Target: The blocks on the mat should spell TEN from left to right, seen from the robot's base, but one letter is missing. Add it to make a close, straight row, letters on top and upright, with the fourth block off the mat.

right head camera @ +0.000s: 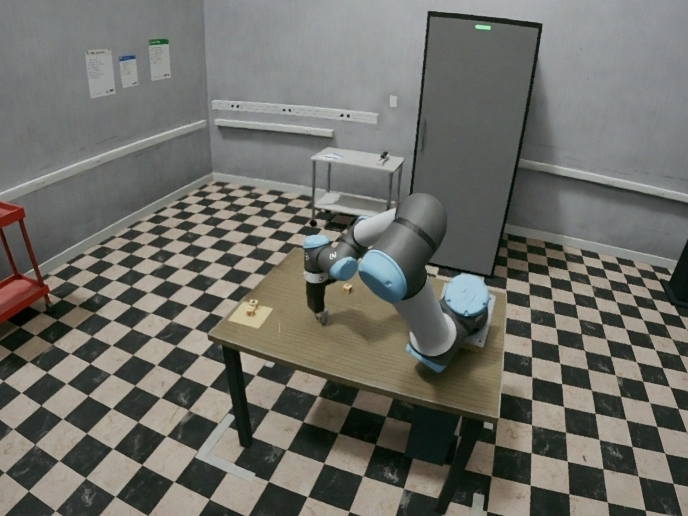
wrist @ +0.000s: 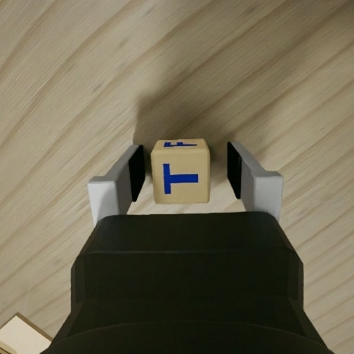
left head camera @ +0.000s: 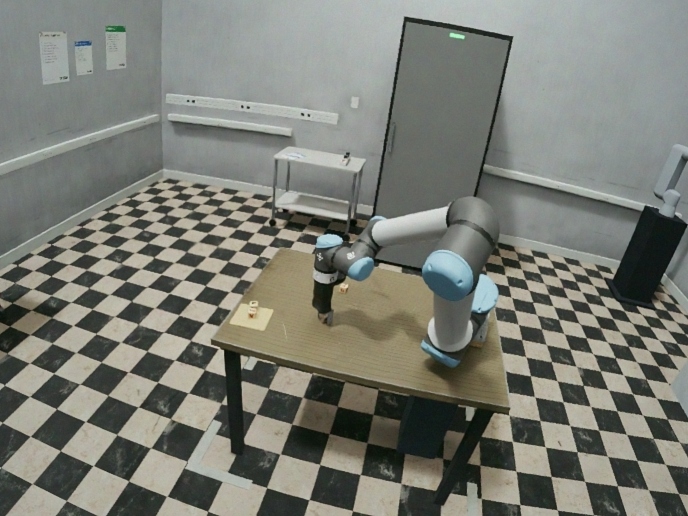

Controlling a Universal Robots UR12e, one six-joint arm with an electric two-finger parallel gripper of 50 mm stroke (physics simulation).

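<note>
A wooden block with a blue T on top [wrist: 181, 192] stands on the table between my fingertips in the wrist view, with a gap on each side; the T's crossbar points to the left there. Another blue letter shows on its far side face. My gripper [left head camera: 326, 318] [right head camera: 321, 318] [wrist: 185, 160] is open and low around it. The yellow mat [left head camera: 262, 322] [right head camera: 261, 321] [wrist: 25, 335] bears two blocks close together, a farther one [left head camera: 253, 304] [right head camera: 253, 302] and a nearer one [left head camera: 252, 313] [right head camera: 251, 312]; their letters are too small to read.
Another block [left head camera: 344, 288] [right head camera: 347, 288] stands off the mat, behind my gripper in the head views. The wooden table [left head camera: 366, 355] [right head camera: 361, 355] carries the arm's base at its right end. A white trolley [left head camera: 319, 156] [right head camera: 355, 158] stands behind the table.
</note>
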